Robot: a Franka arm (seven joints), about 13 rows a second.
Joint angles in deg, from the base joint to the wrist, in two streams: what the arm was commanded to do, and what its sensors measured. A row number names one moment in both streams.
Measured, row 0:
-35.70 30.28 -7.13 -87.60 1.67 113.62 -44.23
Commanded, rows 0 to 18:
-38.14 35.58 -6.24 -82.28 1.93 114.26 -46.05
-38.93 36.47 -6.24 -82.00 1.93 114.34 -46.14
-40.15 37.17 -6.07 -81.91 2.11 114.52 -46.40
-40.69 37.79 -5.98 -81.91 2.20 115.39 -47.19
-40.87 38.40 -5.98 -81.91 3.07 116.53 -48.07
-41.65 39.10 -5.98 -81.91 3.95 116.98 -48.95
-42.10 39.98 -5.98 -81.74 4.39 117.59 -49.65
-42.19 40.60 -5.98 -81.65 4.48 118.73 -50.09
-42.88 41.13 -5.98 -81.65 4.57 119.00 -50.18
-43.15 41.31 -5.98 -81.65 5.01 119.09 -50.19
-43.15 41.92 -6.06 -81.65 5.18 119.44 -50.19
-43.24 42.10 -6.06 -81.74 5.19 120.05 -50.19
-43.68 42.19 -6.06 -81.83 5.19 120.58 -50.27
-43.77 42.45 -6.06 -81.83 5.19 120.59 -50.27
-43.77 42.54 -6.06 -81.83 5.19 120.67 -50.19
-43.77 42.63 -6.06 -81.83 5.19 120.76 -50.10
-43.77 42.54 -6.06 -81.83 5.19 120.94 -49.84
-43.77 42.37 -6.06 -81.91 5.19 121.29 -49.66
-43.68 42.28 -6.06 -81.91 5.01 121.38 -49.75
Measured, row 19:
-42.71 41.65 -6.95 -83.60 4.38 121.17 -48.90
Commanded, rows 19 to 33:
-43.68 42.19 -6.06 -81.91 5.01 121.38 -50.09
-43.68 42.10 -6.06 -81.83 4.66 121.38 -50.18
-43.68 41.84 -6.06 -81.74 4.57 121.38 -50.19
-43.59 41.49 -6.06 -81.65 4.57 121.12 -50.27
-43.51 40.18 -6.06 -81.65 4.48 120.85 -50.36
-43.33 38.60 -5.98 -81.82 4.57 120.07 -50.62
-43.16 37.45 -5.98 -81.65 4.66 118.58 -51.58
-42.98 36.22 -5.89 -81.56 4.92 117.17 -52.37
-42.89 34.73 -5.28 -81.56 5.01 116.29 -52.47
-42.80 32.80 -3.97 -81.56 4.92 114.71 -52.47
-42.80 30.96 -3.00 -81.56 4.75 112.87 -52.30
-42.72 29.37 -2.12 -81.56 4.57 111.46 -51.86
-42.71 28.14 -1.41 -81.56 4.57 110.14 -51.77
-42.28 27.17 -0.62 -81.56 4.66 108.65 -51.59
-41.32 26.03 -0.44 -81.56 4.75 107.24 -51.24
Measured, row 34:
-42.21 28.48 -1.04 -80.64 4.38 109.54 -51.23
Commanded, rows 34 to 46:
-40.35 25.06 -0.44 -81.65 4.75 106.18 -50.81
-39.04 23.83 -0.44 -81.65 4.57 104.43 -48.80
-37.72 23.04 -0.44 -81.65 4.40 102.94 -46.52
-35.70 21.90 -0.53 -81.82 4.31 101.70 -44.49
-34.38 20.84 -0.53 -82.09 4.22 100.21 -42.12
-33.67 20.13 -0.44 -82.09 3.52 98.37 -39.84
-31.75 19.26 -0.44 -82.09 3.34 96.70 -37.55
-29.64 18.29 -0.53 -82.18 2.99 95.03 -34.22
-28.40 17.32 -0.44 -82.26 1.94 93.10 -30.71
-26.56 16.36 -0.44 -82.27 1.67 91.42 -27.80
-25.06 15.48 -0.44 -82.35 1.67 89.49 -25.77
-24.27 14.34 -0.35 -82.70 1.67 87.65 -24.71
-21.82 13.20 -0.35 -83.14 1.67 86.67 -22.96
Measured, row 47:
-24.75 16.60 0.14 -80.82 2.46 88.56 -26.01
